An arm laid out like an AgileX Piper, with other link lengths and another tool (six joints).
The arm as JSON. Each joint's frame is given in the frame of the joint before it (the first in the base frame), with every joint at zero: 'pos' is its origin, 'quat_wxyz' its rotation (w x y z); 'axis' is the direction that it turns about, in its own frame. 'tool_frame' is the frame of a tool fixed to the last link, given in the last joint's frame.
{
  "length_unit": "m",
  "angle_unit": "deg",
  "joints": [
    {
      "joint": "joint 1",
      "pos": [
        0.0,
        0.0,
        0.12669
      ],
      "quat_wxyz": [
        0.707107,
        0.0,
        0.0,
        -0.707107
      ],
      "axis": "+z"
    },
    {
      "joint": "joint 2",
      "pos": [
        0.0,
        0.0,
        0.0
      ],
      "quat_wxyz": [
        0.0,
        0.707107,
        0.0,
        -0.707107
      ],
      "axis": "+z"
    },
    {
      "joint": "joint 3",
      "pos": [
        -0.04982,
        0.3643,
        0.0
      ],
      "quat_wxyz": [
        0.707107,
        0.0,
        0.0,
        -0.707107
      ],
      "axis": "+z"
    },
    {
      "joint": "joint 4",
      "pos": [
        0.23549,
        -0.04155,
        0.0
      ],
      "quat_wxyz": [
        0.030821,
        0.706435,
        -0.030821,
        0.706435
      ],
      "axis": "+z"
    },
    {
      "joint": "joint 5",
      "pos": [
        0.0,
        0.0,
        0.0
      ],
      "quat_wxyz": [
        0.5,
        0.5,
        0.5,
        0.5
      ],
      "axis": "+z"
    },
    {
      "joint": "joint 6",
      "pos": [
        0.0,
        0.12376,
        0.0
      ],
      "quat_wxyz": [
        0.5,
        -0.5,
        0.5,
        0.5
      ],
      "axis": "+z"
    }
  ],
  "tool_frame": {
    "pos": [
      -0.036,
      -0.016,
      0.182
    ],
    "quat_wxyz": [
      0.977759,
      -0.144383,
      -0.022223,
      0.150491
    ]
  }
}
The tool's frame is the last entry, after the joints.
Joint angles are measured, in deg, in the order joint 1, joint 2, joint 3, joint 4, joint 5, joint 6. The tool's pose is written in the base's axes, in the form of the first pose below.
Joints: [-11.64 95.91 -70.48 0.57 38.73 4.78]
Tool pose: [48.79 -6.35 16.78 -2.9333 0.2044 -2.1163]
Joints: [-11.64 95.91 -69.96 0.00 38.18 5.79]
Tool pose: [48.75 -6.55 16.58 -2.9327 0.2043 -2.1279]
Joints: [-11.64 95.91 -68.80 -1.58 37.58 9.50]
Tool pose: [48.40 -7.09 15.98 -2.9443 0.2077 -2.1757]
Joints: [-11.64 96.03 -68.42 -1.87 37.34 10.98]
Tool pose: [48.34 -7.22 15.72 -2.9515 0.2137 -2.1975]
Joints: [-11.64 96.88 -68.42 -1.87 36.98 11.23]
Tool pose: [48.54 -7.27 15.11 -2.9604 0.2123 -2.2030]
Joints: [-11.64 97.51 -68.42 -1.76 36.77 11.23]
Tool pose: [48.67 -7.26 14.63 -2.9679 0.2108 -2.2052]
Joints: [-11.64 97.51 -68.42 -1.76 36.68 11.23]
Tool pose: [48.71 -7.26 14.66 -2.9665 0.2115 -2.2049]
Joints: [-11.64 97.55 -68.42 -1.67 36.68 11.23]
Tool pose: [48.72 -7.24 14.63 -2.9678 0.2125 -2.2058]
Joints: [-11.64 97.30 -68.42 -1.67 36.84 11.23]
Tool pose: [48.64 -7.23 14.80 -2.9663 0.2132 -2.2056]
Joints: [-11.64 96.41 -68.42 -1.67 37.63 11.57]
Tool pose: [48.27 -7.17 15.33 -2.9657 0.2164 -2.2110]
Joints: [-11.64 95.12 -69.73 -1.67 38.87 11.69]
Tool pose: [48.38 -7.22 16.98 -2.9440 0.2272 -2.2086]
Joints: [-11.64 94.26 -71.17 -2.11 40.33 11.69]
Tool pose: [48.41 -7.38 18.27 -2.9271 0.2265 -2.2031]
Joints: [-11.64 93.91 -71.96 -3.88 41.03 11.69]
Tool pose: [48.34 -7.96 18.85 -2.9074 0.2026 -2.1902]
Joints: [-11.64 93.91 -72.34 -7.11 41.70 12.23]
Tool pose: [48.03 -9.02 18.86 -2.8915 0.1557 -2.1801]
